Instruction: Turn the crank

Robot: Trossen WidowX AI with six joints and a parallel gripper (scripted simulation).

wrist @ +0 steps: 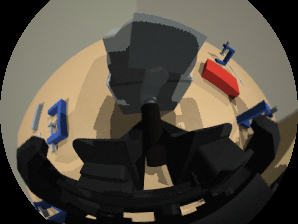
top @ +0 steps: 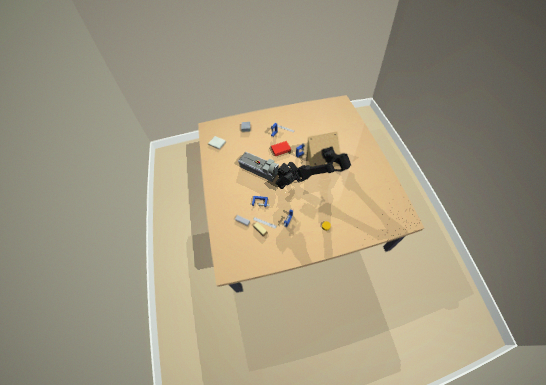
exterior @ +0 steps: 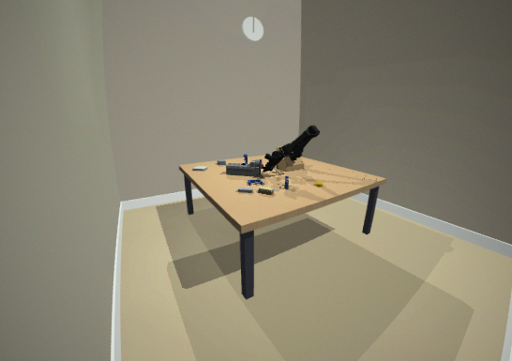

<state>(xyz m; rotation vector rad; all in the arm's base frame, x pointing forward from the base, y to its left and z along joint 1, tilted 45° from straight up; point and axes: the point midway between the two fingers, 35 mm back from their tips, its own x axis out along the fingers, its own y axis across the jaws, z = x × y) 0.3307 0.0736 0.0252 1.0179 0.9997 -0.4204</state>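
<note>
The dark crank handle lies 1 cm behind my gripper tip, 1 cm to the left of it and 3 cm above it. Also, from my gripper tip: red pointer: 10 cm ahead, 11 cm to the right, 5 cm above; then tan block: 19 cm ahead, 32 cm to the left, 1 cm below; then yellow disc: 19 cm behind, 41 cm to the left, 2 cm below.
</note>
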